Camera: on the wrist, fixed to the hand. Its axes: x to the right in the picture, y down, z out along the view.
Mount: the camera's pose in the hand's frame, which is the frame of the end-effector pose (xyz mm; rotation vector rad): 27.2 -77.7 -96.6 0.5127 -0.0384 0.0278
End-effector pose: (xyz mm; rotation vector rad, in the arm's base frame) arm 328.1 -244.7 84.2 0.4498 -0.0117 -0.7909
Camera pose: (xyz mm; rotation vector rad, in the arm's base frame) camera 311.2 -273.8 -38.2 0.9170 -0.2606 -0.7663
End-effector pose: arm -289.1 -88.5 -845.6 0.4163 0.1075 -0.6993
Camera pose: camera -314.4 -119.0 -966.2 0.8926 -0.1180 -0.7041
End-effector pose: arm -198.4 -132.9 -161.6 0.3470 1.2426 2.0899
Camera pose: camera -238.0 -155.1 -280.1 0.6289 1.7500 1.7514
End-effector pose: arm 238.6 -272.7 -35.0 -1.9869 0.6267 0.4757
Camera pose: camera 314.1 -333.1 47.3 -1.4822 0.6752 0.3276
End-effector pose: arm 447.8 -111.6 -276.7 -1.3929 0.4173 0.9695
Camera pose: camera 550.7 -185.2 -266.3 -0.9048 0.6090 0.8348
